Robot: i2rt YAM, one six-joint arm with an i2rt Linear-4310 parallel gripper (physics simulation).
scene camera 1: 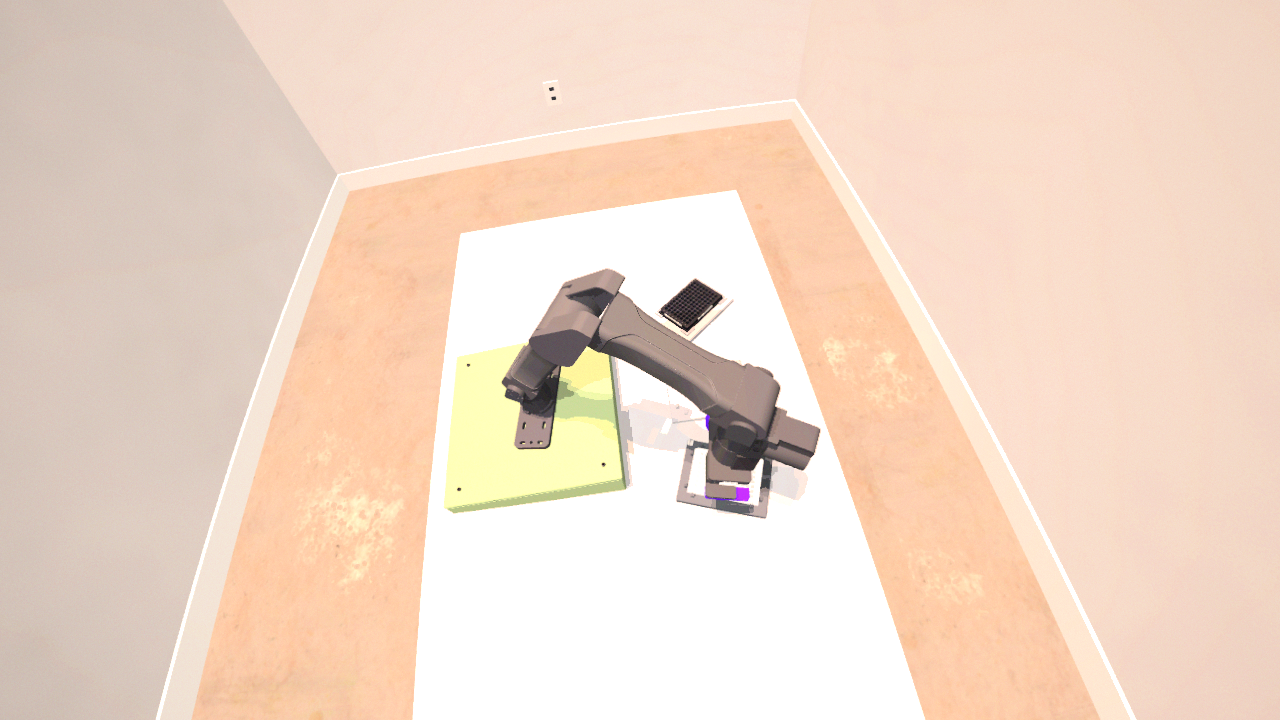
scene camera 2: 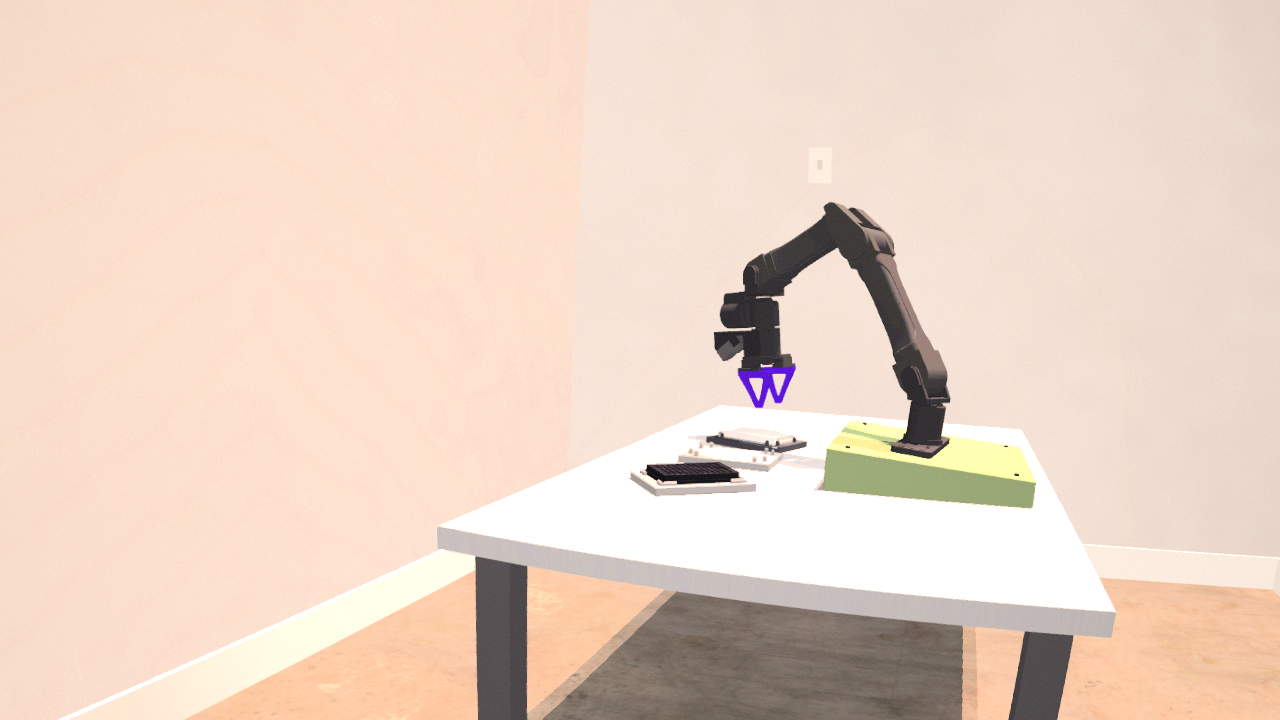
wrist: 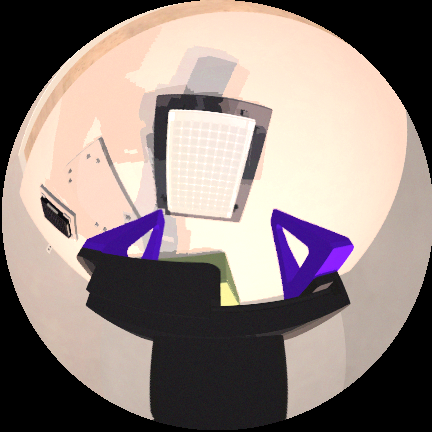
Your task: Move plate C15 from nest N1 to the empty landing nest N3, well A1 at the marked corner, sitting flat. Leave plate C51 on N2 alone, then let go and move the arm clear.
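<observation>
A white plate sits in a dark nest. A black plate sits in a white nest. Between them lies an empty pale nest with small posts, largely hidden by the arm in scene camera 1. Plate and nest labels are not legible. My gripper is open and empty, pointing down above the white plate's nest. In the wrist view the plate shows ahead of the purple fingertips. The arm hides part of it in scene camera 1.
The arm stands on a raised yellow-green base block, beside the nests on the white table. Its upper links reach across the table above the nests. Walls stand beyond the table.
</observation>
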